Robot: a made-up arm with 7 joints. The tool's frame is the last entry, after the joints. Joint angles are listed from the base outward.
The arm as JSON. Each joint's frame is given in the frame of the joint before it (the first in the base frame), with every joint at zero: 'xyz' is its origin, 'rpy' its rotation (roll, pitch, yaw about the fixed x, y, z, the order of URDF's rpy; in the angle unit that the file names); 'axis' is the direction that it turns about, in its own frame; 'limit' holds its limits. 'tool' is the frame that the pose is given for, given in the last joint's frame.
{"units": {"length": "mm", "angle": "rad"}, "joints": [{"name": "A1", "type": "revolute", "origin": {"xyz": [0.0, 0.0, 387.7], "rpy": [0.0, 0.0, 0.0]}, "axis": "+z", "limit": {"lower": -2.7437, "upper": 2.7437}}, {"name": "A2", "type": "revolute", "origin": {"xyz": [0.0, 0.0, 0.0], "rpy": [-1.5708, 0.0, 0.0]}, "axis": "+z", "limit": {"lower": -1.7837, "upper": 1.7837}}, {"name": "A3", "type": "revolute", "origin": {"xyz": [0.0, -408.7, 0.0], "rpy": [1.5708, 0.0, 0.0]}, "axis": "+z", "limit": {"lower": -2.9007, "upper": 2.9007}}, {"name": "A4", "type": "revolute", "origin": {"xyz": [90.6, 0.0, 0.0], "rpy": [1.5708, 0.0, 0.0]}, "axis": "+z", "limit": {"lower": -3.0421, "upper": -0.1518}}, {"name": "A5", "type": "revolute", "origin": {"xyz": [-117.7, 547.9, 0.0], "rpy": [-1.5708, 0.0, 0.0]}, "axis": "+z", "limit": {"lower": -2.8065, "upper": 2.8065}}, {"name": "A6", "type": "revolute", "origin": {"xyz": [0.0, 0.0, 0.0], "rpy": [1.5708, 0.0, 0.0]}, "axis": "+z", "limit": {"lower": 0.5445, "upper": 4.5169}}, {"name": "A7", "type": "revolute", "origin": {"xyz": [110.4, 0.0, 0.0], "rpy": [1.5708, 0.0, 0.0]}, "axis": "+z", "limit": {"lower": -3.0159, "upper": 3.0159}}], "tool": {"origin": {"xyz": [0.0, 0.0, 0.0], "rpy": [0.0, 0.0, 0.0]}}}
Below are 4 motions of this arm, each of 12 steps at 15 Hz.
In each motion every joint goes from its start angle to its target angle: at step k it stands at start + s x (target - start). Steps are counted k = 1, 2, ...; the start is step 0. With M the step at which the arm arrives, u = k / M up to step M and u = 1 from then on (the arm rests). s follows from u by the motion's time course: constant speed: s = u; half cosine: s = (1 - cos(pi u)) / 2; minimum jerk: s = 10 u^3 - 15 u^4 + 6 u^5.
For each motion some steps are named. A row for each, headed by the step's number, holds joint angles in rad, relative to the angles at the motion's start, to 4 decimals.
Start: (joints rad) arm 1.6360 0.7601 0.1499 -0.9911 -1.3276 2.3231 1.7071
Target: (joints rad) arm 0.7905 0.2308 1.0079 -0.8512 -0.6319 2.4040 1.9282
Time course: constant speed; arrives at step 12
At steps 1, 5, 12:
1: -0.0705 -0.0441 0.0715 0.0117 0.0580 0.0067 0.0184
5: -0.3523 -0.2205 0.3575 0.0583 0.2899 0.0337 0.0921
12: -0.8455 -0.5293 0.8580 0.1399 0.6957 0.0809 0.2211

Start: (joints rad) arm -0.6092 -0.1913 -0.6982 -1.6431 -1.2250 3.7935 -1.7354
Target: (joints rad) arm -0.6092 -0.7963 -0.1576 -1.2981 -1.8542 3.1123 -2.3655
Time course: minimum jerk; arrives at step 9
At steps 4, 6, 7, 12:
4: 0.0000 -0.2400 0.2144 0.1369 -0.2496 -0.2702 -0.2500
6: 0.0000 -0.4780 0.4271 0.2726 -0.4971 -0.5382 -0.4979
7: 0.0000 -0.5588 0.4993 0.3186 -0.5811 -0.6291 -0.5820
12: 0.0000 -0.6050 0.5406 0.3450 -0.6292 -0.6812 -0.6301

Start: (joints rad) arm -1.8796 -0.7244 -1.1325 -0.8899 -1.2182 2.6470 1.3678
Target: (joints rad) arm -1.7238 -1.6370 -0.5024 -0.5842 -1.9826 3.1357 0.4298
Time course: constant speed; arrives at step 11
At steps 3, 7, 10, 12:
3: 0.0425 -0.2489 0.1718 0.0834 -0.2085 0.1333 -0.2558
7: 0.0991 -0.5807 0.4010 0.1945 -0.4864 0.3110 -0.5969
10: 0.1416 -0.8296 0.5728 0.2779 -0.6949 0.4443 -0.8527
12: 0.1558 -0.9126 0.6301 0.3057 -0.7644 0.4887 -0.9380

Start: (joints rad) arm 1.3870 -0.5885 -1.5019 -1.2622 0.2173 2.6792 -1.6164
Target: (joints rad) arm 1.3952 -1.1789 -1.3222 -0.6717 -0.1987 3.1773 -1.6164
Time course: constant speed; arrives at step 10
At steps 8, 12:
8: 0.0066 -0.4723 0.1438 0.4724 -0.3328 0.3985 0.0000
12: 0.0082 -0.5904 0.1797 0.5905 -0.4160 0.4981 0.0000

